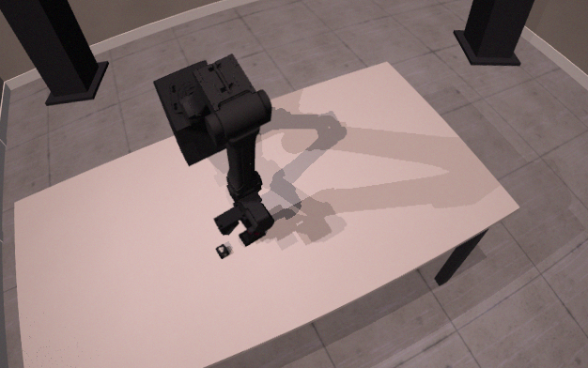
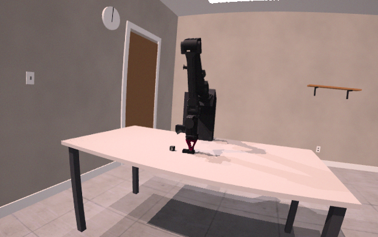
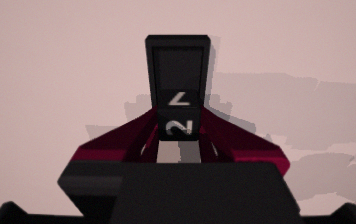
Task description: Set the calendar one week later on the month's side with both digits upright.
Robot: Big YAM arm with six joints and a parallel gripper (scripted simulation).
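My hand is 20 mm above the black tray, 10 mm to the left of it and 10 mm short of it. The rest, counted from my hand: black calendar block: 100 mm to the right, 70 mm ahead, 10 mm below.
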